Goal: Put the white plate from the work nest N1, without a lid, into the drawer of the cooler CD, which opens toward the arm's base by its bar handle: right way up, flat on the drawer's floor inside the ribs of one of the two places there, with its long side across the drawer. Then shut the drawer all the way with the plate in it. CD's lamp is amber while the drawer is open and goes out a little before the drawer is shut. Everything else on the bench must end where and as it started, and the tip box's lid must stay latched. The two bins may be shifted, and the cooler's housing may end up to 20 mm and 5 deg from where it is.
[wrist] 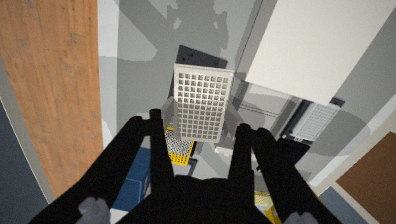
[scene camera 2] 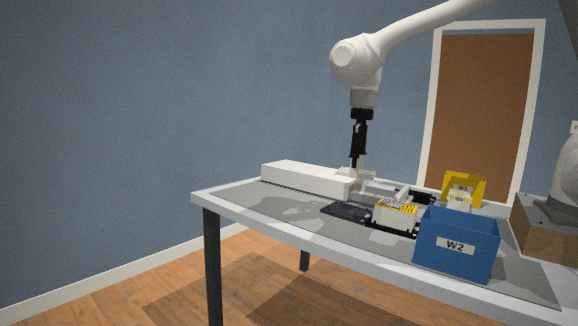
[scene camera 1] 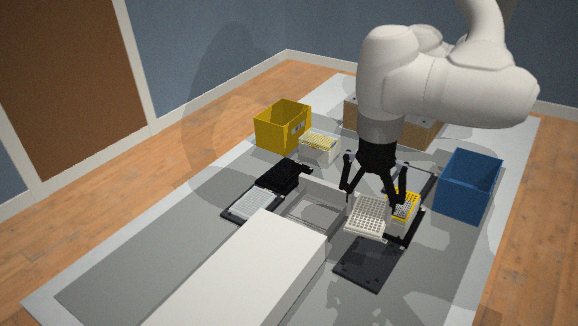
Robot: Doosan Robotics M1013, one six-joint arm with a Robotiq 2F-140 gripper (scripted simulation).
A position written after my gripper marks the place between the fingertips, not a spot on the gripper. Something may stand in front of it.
In view: my gripper (scene camera 1: 368,217), a white plate (scene camera 1: 368,217) and a cooler CD (scene camera 1: 265,265).
The white plate shows as well in the wrist view (wrist: 201,94). The cooler CD also shows in the wrist view (wrist: 308,56) and in scene camera 2 (scene camera 2: 314,179). My gripper also shows in the wrist view (wrist: 199,106) and in scene camera 2 (scene camera 2: 355,174).
